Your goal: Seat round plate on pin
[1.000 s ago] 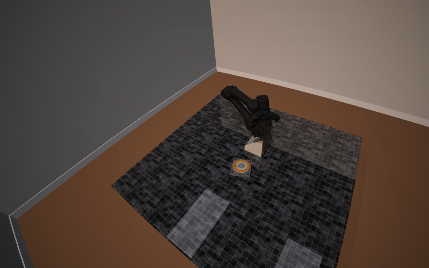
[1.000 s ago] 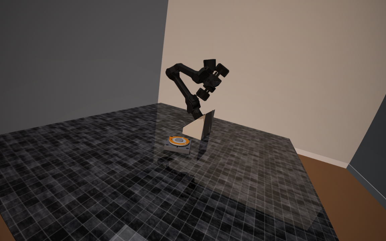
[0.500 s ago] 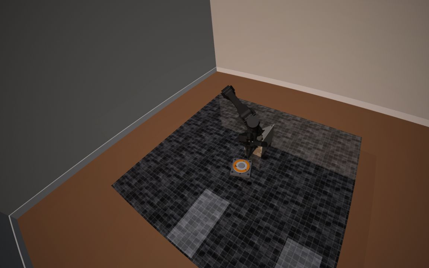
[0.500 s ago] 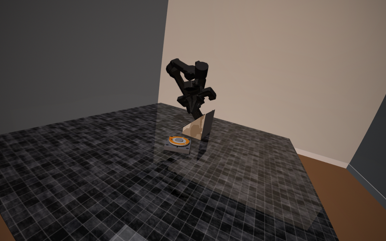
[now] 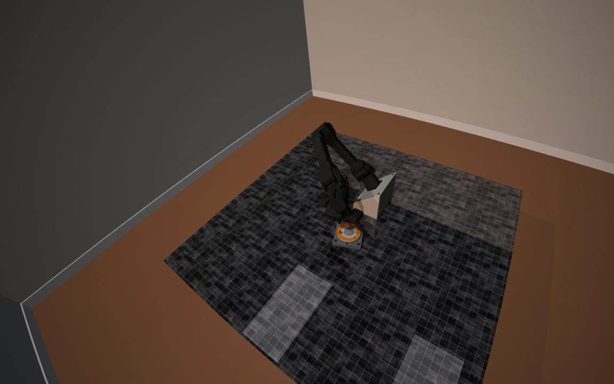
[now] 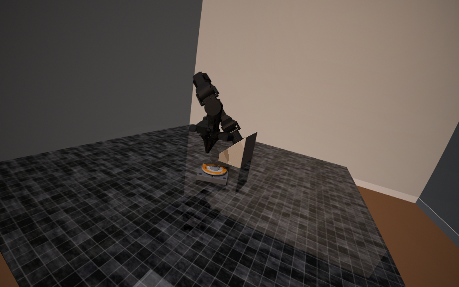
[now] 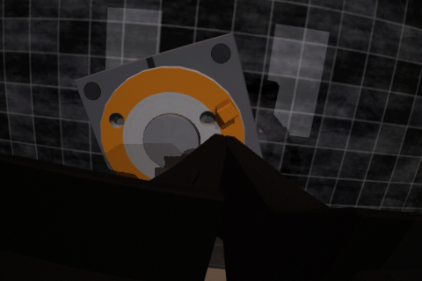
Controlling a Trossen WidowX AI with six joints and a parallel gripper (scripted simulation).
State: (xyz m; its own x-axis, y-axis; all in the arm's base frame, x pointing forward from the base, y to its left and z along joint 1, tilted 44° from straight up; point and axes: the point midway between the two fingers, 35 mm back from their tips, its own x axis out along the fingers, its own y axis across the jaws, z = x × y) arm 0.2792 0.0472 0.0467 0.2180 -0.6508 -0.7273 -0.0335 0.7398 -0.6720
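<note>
My gripper tip is 8 cm above the grey square base, 3 cm to the right of it and 3 cm past it.
</note>
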